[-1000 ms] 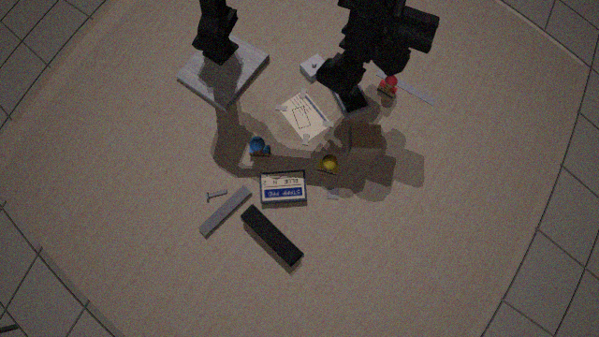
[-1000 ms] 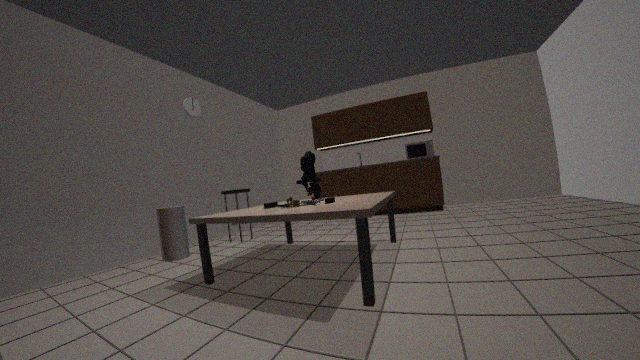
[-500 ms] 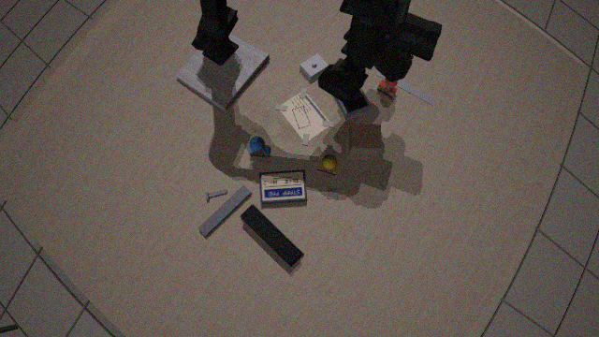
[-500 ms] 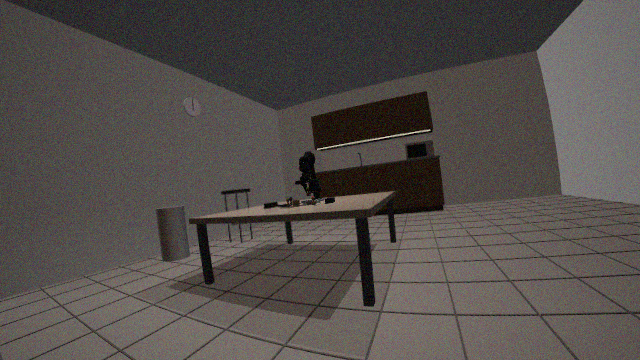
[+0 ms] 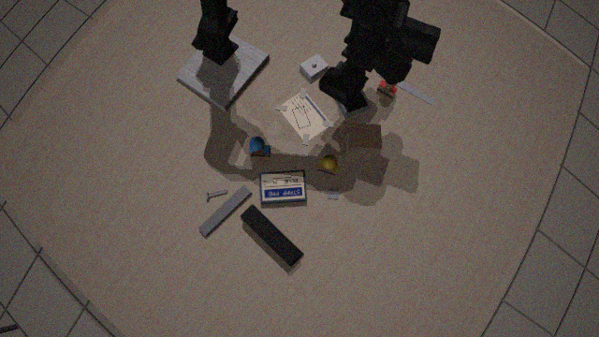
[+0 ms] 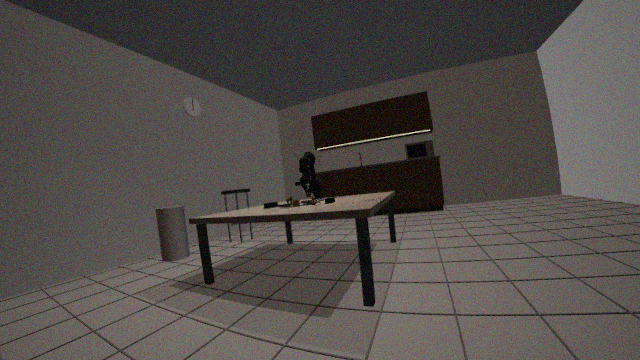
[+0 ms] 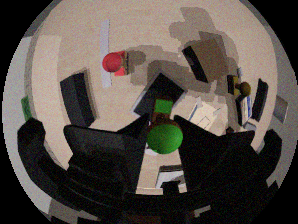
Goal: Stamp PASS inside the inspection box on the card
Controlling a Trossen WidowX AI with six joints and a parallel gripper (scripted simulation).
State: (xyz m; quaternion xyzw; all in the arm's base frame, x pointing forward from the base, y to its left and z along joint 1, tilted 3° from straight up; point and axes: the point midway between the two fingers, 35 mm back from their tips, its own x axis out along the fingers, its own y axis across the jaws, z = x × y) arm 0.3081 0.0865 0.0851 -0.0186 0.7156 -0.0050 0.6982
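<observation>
The black ink pad is 8 cm below my gripper tip. The rest, counted from my gripper tip: grey block: 10 cm behind, 1 cm to the left, 6 cm below; then green-knobbed stamp: right at my gripper tip; then red stamp: 6 cm ahead, 6 cm to the left, 6 cm below.
</observation>
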